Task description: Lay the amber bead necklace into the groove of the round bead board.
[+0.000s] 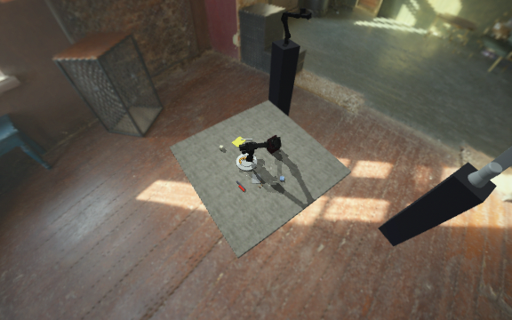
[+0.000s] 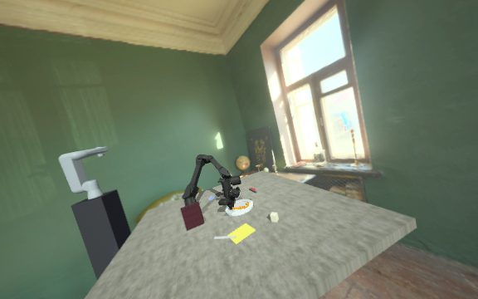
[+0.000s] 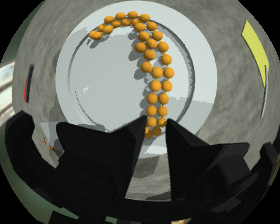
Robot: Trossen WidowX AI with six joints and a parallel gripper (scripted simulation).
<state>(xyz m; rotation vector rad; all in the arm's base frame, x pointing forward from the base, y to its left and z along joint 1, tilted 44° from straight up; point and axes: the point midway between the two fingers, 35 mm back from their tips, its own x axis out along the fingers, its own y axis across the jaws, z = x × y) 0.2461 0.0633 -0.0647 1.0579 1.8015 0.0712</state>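
The board is 5 cm ahead of my gripper tip, 1 cm to the left of it and 1 cm below it. The rest, counted from my gripper tip: grey square 6 cm ahead, 22 cm to the left, 1 cm below; white stick 8 cm behind, 25 cm to the right, 1 cm below; yellow card 26 cm to the right, 2 cm below.
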